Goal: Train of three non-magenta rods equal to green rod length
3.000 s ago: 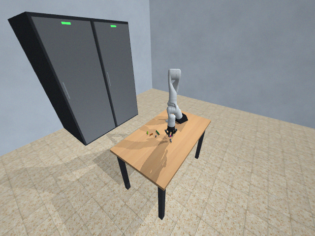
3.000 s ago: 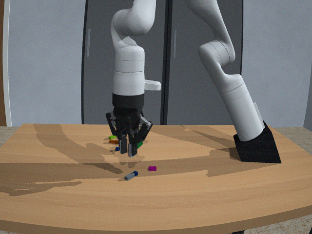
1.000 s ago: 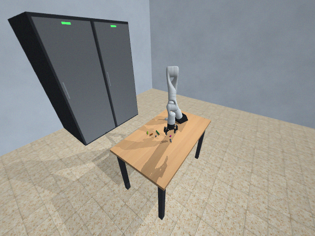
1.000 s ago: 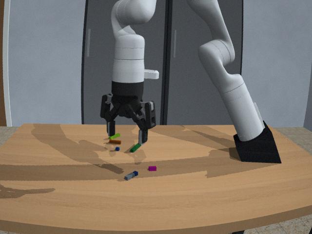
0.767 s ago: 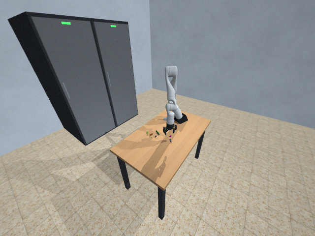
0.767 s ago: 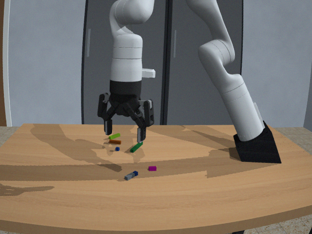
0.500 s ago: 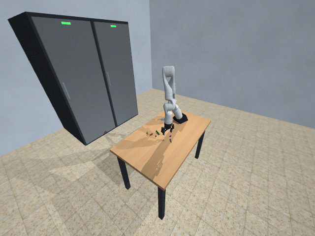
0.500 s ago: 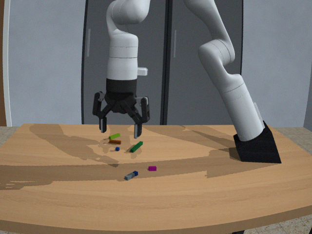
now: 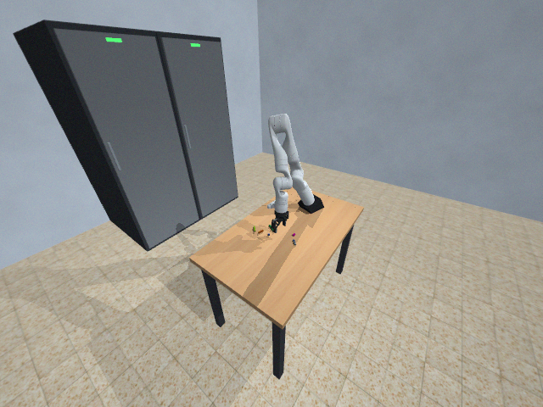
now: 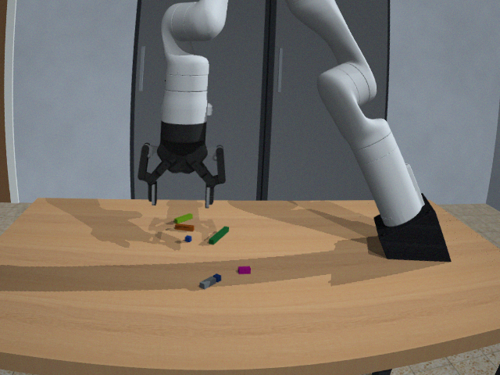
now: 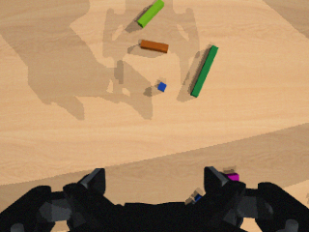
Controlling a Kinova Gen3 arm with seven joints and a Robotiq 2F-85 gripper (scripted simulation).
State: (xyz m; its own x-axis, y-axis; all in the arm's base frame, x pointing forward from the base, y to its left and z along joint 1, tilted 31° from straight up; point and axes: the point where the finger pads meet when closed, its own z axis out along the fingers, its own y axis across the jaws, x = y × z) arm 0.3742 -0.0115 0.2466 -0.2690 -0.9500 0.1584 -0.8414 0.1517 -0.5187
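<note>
Now: hand 15 cm to the left of the orange rod, 11 cm above it and 4 cm past it. Also, from my hand: grey rod: 11 cm below, 10 cm to the left, 2 cm behind; then green rod: 11 cm below, 10 cm to the right, 10 cm behind; then magenta rod: 11 cm below, 10 cm behind, 7 cm to the left.
</note>
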